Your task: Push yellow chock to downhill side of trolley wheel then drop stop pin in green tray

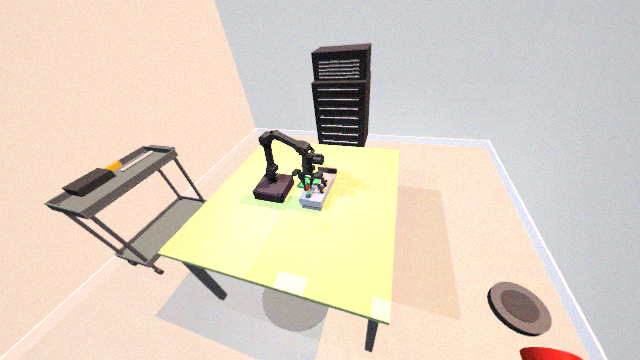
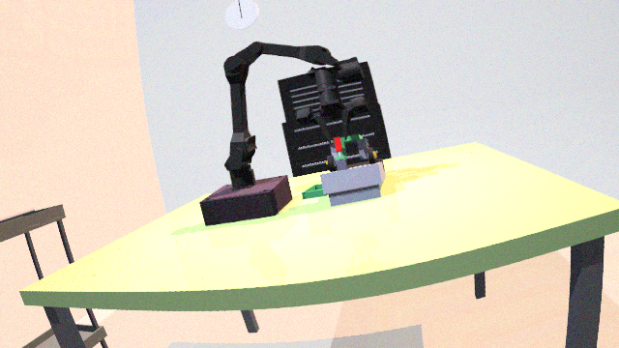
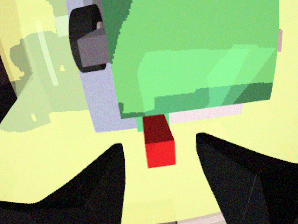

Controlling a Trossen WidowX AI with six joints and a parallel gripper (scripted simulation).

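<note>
Now: the stop pin 1 cm to the right of my gripper tip and 3 cm below it. Also, from my gripper tip: grey ramp 3 cm ahead, 9 cm to the left, 11 cm below; then yellow chock 2 cm behind, 17 cm to the left, 7 cm below; then green trolley 3 cm ahead, 8 cm to the left, 5 cm below.
</note>
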